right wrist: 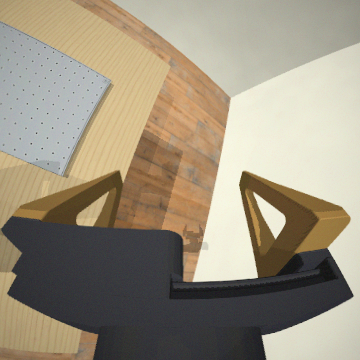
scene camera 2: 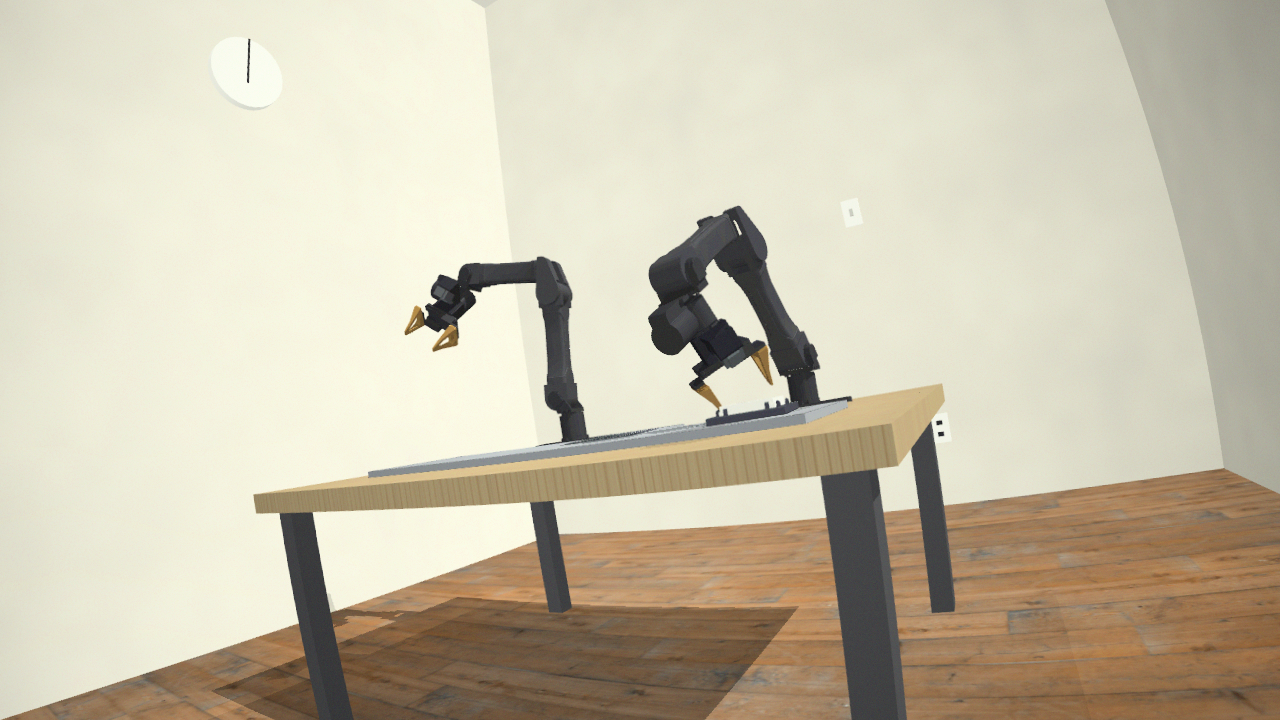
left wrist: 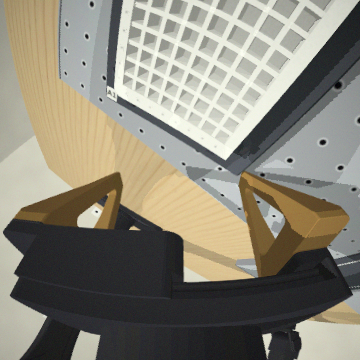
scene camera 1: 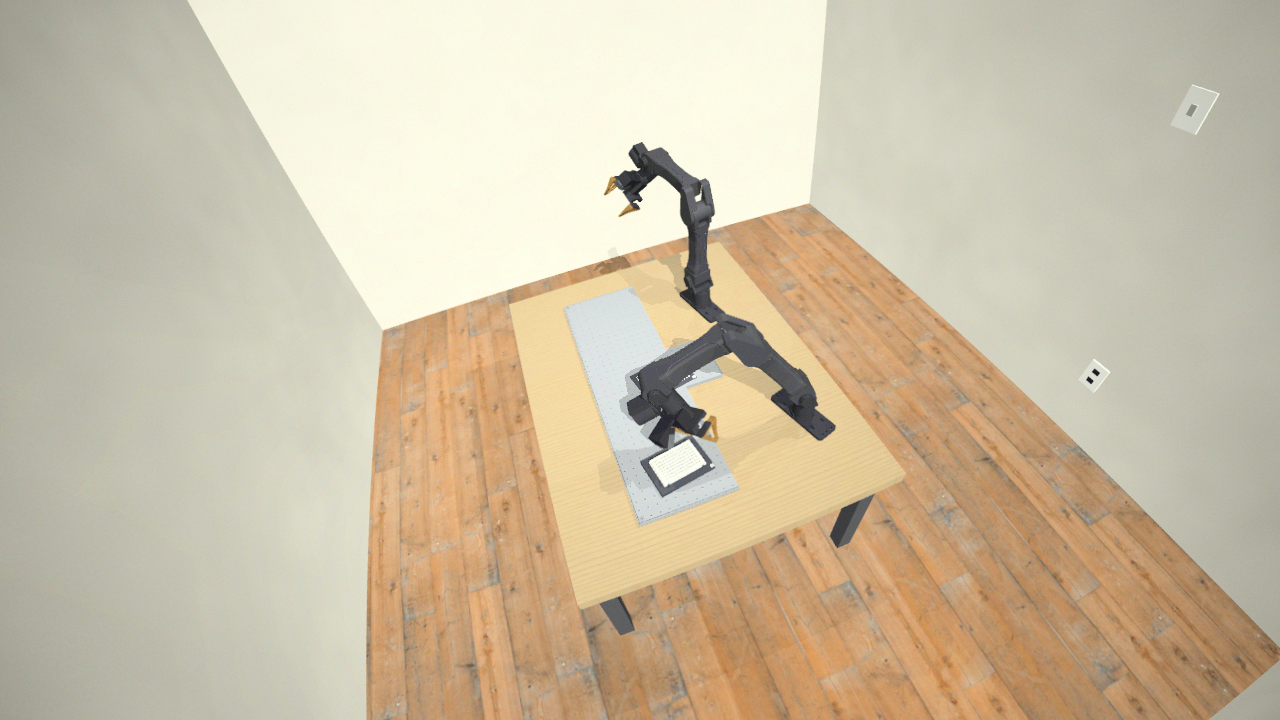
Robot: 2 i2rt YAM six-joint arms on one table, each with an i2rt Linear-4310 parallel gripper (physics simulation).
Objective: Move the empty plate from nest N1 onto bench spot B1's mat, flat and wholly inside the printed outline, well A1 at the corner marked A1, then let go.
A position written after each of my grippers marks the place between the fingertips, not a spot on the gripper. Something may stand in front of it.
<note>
My left gripper [scene camera 2: 749, 400] is open and holds nothing. Also in view: a white well plate [scene camera 1: 683, 459]. My right gripper [scene camera 2: 418, 342] is open and holds nothing. Also in view: a dark plate holder [scene camera 1: 670, 488].
The white well plate shows as well in the left wrist view [left wrist: 212, 77]. My left gripper shows as well in the left wrist view [left wrist: 180, 177] and in scene camera 1 [scene camera 1: 704, 437]. My right gripper also shows in the right wrist view [right wrist: 180, 176]. The right wrist view misses the white well plate: it is out of frame.
</note>
